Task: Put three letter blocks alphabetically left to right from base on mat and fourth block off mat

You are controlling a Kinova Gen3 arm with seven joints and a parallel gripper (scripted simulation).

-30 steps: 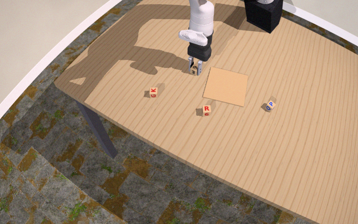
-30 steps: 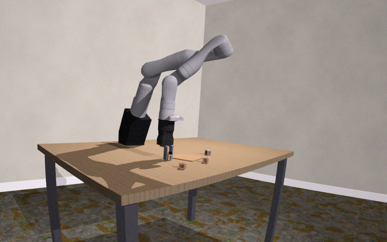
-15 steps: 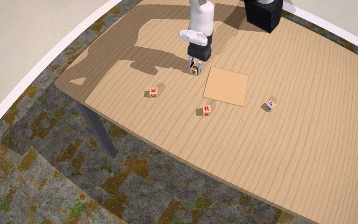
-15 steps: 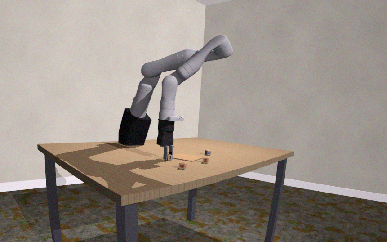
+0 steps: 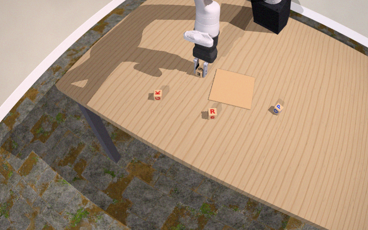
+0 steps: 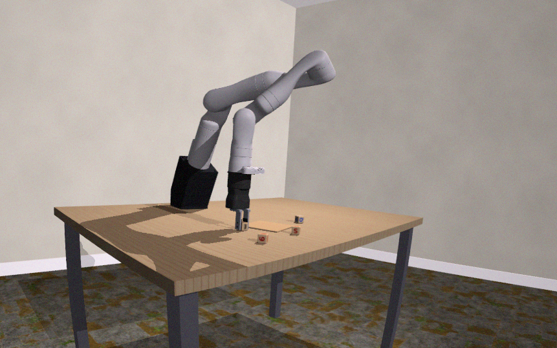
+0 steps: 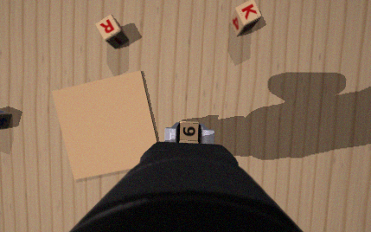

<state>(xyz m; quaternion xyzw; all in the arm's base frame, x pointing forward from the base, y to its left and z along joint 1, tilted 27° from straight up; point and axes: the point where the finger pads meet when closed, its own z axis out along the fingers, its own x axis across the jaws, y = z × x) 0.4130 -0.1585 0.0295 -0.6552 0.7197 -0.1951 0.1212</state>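
My hand is 10 mm above the block. The rest, counted from my hand: tan mat 10 mm ahead, 120 mm to the left, 20 mm below.
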